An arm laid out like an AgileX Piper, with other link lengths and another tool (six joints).
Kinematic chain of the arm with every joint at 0, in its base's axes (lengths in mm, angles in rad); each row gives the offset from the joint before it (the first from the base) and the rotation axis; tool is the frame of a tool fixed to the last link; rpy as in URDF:
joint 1: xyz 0 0 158.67 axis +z
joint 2: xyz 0 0 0 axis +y
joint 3: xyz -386.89 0 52.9 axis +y
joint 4: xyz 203.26 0 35.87 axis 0.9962 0 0.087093
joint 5: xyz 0 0 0 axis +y
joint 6: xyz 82.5 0 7.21 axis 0.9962 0 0.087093
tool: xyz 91.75 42 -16.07 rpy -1.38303 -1.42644 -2.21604
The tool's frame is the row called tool.
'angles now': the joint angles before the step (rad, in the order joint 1, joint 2, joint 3, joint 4, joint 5, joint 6). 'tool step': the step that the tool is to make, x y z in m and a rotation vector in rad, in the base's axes. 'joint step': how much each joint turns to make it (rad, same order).
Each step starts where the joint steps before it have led.
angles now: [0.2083, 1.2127, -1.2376, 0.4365, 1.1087, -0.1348]
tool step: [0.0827, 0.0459, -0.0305, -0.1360, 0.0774, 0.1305]
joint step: [0.1576, 0.3035, -0.1979, -0.1205, -0.0008, 0.0240]
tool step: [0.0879, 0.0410, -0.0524, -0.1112, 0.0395, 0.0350]
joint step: [0.0542, 0.2928, -0.2163, -0.0979, -0.0032, 0.0244]
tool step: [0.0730, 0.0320, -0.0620, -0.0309, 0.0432, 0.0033]
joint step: [0.0023, 0.2589, -0.2076, -0.0107, 0.0007, 0.0002]
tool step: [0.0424, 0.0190, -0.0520, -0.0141, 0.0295, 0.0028]
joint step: [0.0000, 0.1782, -0.1540, -0.0007, 0.0089, -0.0010]
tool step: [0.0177, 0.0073, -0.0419, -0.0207, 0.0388, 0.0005]
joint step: [-0.0002, 0.1066, -0.0631, -0.0030, 0.0004, -0.0002]
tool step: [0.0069, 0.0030, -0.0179, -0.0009, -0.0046, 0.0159]
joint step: [0.0000, 0.0378, -0.0090, 0.0050, -0.0288, -0.0239]
